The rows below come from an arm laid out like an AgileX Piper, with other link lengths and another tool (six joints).
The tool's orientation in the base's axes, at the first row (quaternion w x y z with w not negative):
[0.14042 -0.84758 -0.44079 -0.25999]
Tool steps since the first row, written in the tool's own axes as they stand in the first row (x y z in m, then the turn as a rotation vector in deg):
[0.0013 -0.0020 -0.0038 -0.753 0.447 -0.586]
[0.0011 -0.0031 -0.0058 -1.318 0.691 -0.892]
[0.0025 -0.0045 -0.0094 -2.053 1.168 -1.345]
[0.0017 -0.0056 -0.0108 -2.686 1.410 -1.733]
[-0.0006 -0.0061 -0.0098 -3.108 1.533 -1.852]
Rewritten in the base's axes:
[-0.0022 0.0002 0.0039 -0.178 -1.037 0.055]
[-0.0039 -0.0002 0.0054 -0.344 -1.701 -0.014]
[-0.0055 -0.0001 0.0092 -0.446 -2.681 -0.059]
[-0.0072 -0.0007 0.0099 -0.672 -3.427 -0.098]
[-0.0084 -0.0015 0.0078 -0.810 -3.838 -0.239]

